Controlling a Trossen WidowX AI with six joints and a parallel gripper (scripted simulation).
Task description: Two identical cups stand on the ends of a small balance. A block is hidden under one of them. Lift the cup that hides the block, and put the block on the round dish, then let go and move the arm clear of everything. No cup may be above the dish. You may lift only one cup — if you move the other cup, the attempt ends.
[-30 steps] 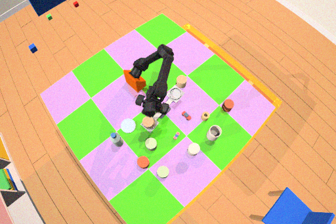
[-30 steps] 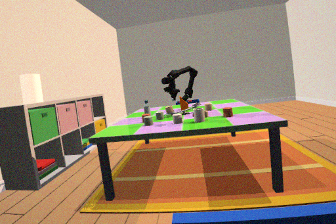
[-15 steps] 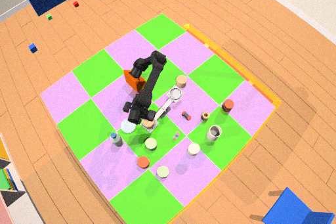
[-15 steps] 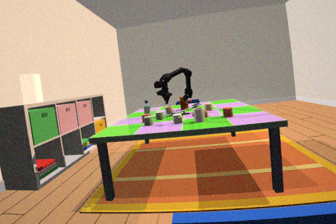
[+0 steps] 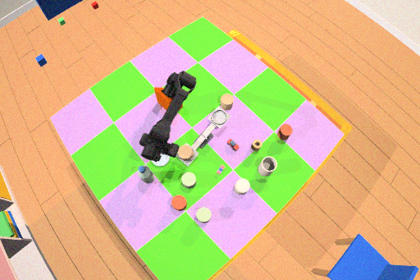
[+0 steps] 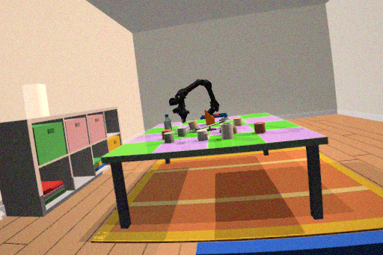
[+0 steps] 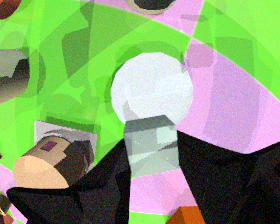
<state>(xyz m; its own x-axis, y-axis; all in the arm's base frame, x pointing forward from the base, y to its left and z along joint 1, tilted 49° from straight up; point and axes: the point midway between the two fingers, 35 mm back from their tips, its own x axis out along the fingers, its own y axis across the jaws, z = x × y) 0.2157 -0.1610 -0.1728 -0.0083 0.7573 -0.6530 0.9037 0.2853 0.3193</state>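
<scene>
My gripper tip is 80 mm above the round dish, 20 mm to the left of it and 10 mm past it. Round my gripper tip: toy car: 310 mm to the left, 210 mm ahead, 70 mm below; then grey block: 10 mm above; then small grey balance: 220 mm to the left, 80 mm ahead, 60 mm below.
</scene>
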